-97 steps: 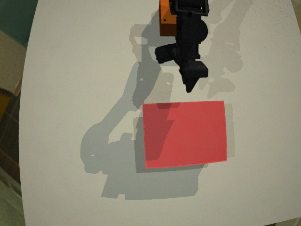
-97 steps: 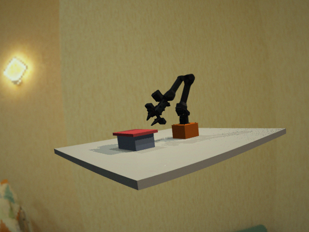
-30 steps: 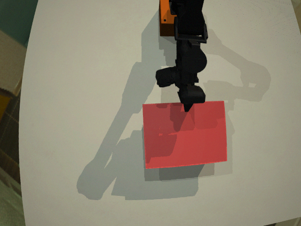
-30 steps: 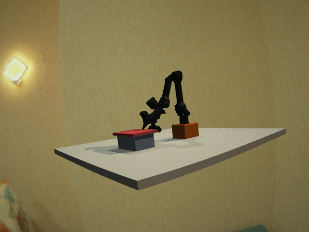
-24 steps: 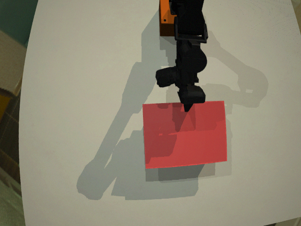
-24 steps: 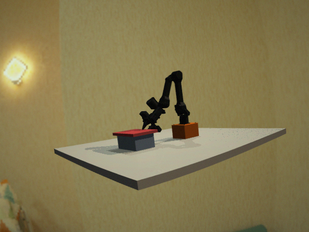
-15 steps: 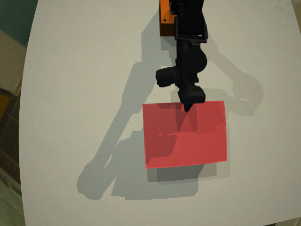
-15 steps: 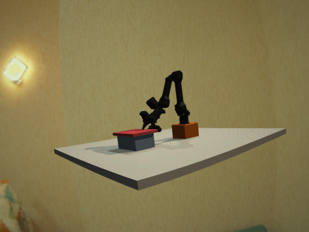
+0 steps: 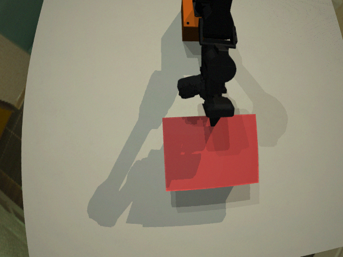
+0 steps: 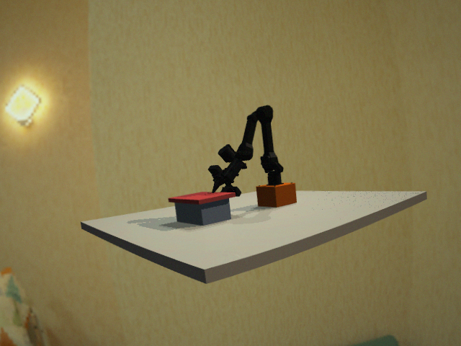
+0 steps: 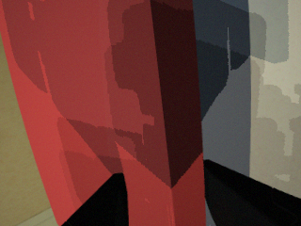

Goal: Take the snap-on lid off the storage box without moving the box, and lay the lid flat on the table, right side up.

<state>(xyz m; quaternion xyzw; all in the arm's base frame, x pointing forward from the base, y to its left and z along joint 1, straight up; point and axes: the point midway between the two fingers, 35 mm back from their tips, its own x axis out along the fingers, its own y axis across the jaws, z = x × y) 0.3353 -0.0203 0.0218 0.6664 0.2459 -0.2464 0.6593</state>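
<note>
Now: gripper tip 80 mm short of the red lid. From my gripper tip the other things lie so: grey-blue storage box: 80 mm ahead, 50 mm below.
</note>
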